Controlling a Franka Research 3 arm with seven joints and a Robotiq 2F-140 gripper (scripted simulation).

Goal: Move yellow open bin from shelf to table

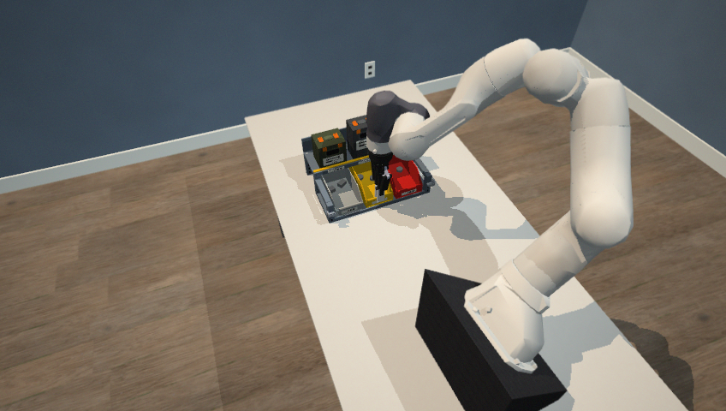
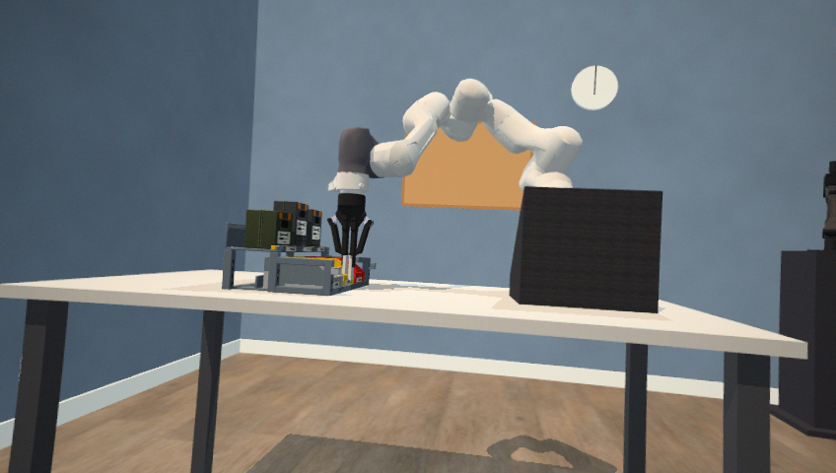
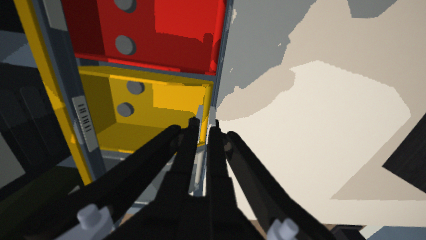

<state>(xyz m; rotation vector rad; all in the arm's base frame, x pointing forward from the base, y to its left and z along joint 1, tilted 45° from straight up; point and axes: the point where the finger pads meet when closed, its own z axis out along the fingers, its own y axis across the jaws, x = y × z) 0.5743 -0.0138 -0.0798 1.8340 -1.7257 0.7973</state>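
Right now the yellow open bin is 80 mm ahead of my hand and 20 mm below it. Also, from my hand: grey bin (110 mm to the left, 80 mm ahead, 20 mm below); red bin (110 mm to the right, 80 mm ahead, 20 mm below).
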